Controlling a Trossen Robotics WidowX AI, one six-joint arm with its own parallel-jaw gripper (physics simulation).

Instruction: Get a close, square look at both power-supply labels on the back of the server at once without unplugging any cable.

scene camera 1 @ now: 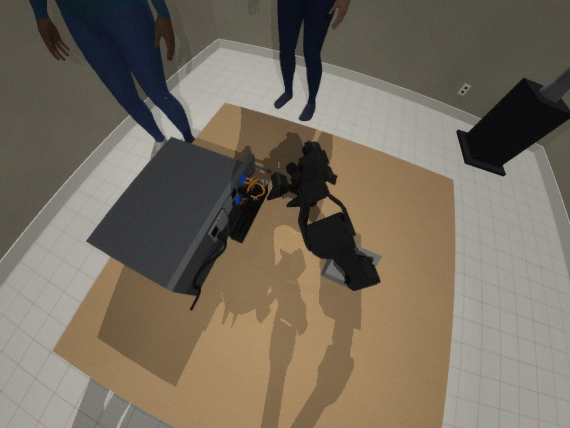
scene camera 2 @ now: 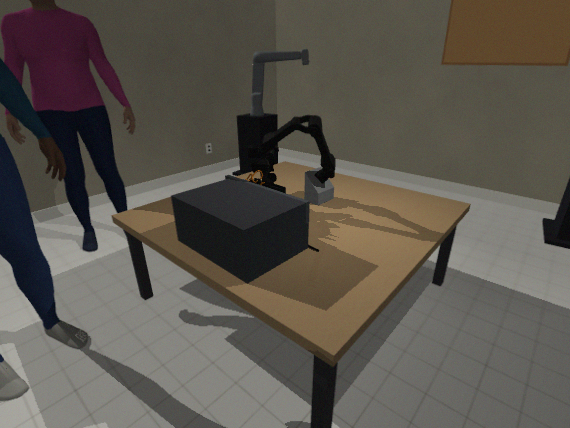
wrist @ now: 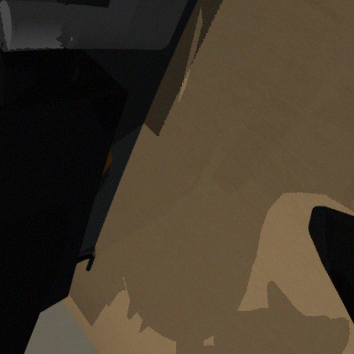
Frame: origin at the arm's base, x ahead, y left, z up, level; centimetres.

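Where they show: gripper, fingertip midpoint: point(scene camera 1: 277, 202) point(wrist: 192, 219); arm's base at its link origin: point(scene camera 2: 321, 176).
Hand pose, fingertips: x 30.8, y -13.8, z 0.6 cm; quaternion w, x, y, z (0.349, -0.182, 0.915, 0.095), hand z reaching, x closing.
Note:
Each offset is from my fingertips to the top centre of the thing. "spot": to the spot under its first point. Level surfaces: height alone.
The server point(scene camera 1: 160, 210) point(scene camera 2: 241, 218) is a dark grey box on the left half of the table. Its back faces my arm. Orange and blue cables @(spot: dx +8.1, dy +0.1, dz +5.7 cm) point(scene camera 1: 253, 188) point(scene camera 2: 256, 176) are plugged in at the far end of the back, and a black cable point(scene camera 1: 206, 267) hangs from the near end. My gripper point(scene camera 1: 276, 187) point(scene camera 2: 265, 165) is open and empty, close to the orange cables. In the wrist view I see dark housing @(spot: dx +4.5, dy +0.0, dz +3.1 cm) point(wrist: 46, 168) at the left, bare table, and one finger point(wrist: 333, 246).
The wooden table @(dz -12.8 cm) point(scene camera 1: 394, 297) point(scene camera 2: 394, 238) carries the server and my arm's base point(scene camera 1: 353, 265) point(scene camera 2: 318, 192). A black pedestal with a grey pipe arm point(scene camera 2: 256, 132) stands behind the table. People stand near it point(scene camera 1: 302, 51) point(scene camera 1: 135, 72) point(scene camera 2: 88, 127).

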